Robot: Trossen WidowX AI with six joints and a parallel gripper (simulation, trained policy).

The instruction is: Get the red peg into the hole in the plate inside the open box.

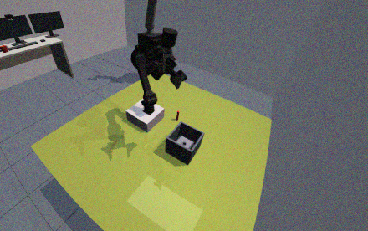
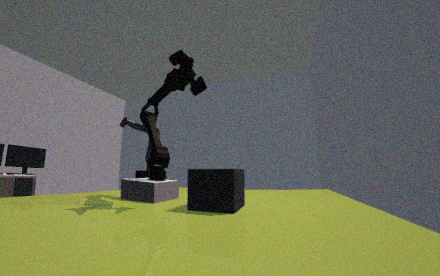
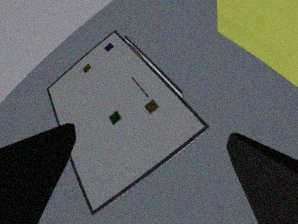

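My gripper tip is 460 mm above the red peg, 320 mm to the right of it and 110 mm past it.
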